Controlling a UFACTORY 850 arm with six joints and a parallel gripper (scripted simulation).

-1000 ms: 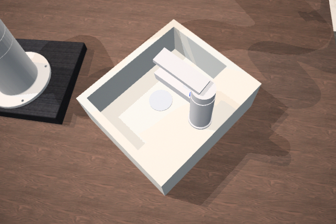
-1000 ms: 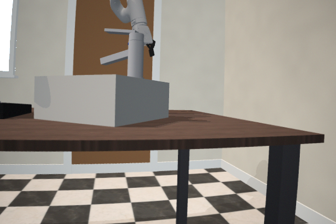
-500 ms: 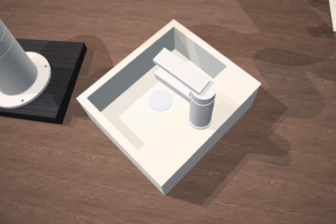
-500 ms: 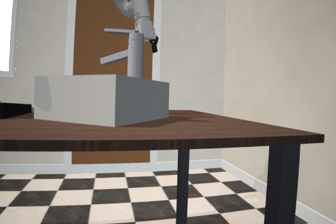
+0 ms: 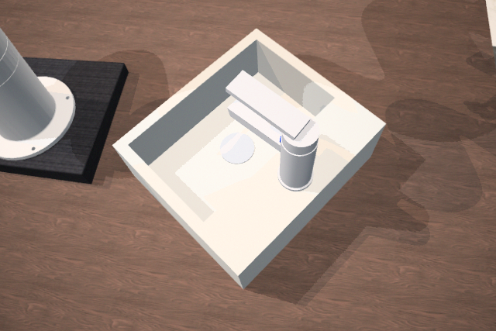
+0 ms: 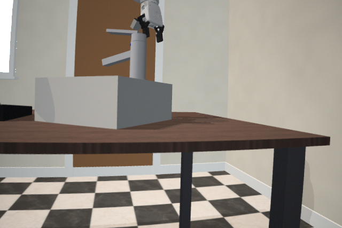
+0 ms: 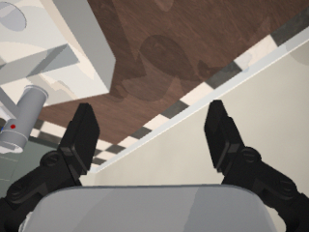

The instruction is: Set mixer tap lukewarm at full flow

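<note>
Right now my hand is 8 cm past the flat lever, 30 cm to the left of it and 6 cm above it. From my hand the other things lie so: grey mixer tap: 6 cm behind, 31 cm to the right, 11 cm below; then white basin: 14 cm behind, 27 cm to the right, 30 cm below.
</note>
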